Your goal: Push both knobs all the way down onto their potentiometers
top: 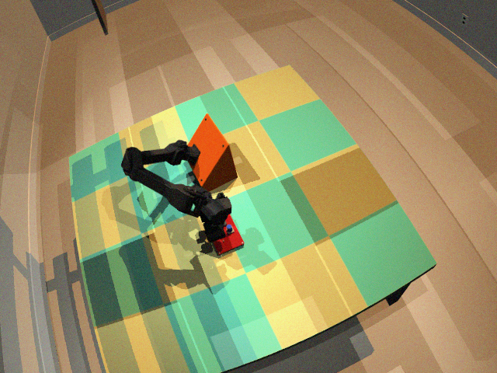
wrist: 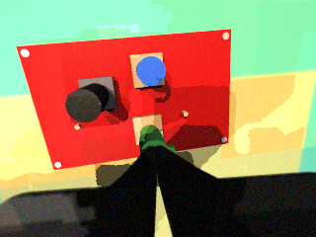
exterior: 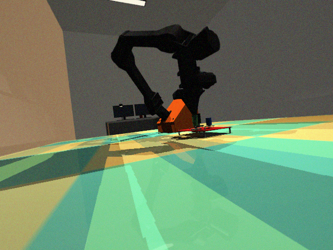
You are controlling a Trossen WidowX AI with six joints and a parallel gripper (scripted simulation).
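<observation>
The green knob is 1 cm below my gripper tip. From my gripper tip the other things lie so: black knob (4 cm to the left, 3 cm behind, 2 cm below).
</observation>
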